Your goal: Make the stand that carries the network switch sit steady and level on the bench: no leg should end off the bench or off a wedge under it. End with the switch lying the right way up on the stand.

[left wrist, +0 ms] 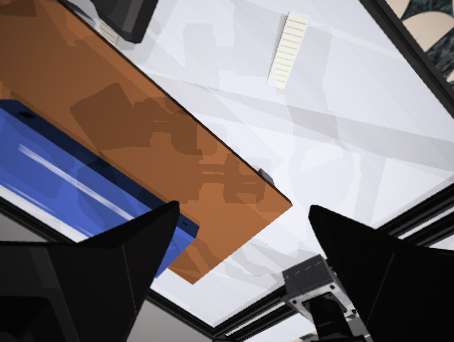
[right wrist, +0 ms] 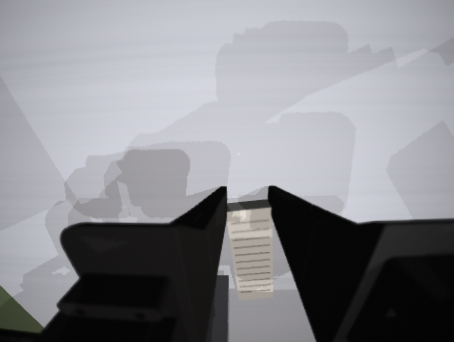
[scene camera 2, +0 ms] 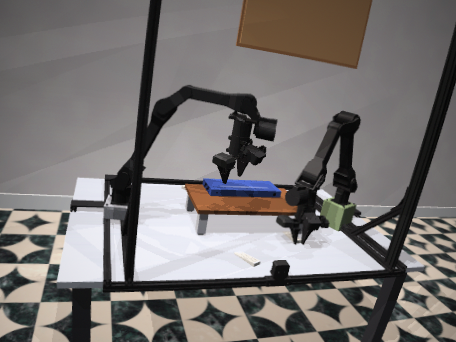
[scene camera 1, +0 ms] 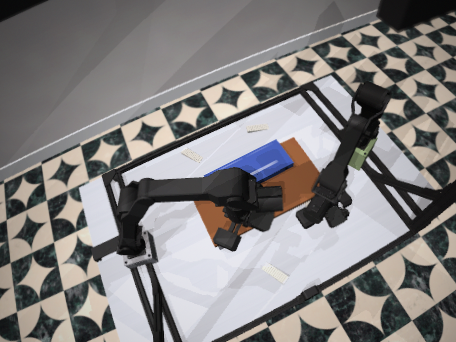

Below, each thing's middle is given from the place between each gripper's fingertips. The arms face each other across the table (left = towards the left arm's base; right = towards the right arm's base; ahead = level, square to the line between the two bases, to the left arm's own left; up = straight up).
I see the brown stand (scene camera 1: 297,182) 130 mm ahead of my left hand, 110 mm to the right of it and 160 mm below it. From my left hand the other things lie so: blue network switch (scene camera 1: 271,159) 190 mm ahead, 110 mm to the right, 100 mm below.
Now: the brown stand 170 mm ahead of my right hand, 160 mm to the left of it and 50 mm above it. Round my right hand: blue network switch: 230 mm ahead, 160 mm to the left, 110 mm above.
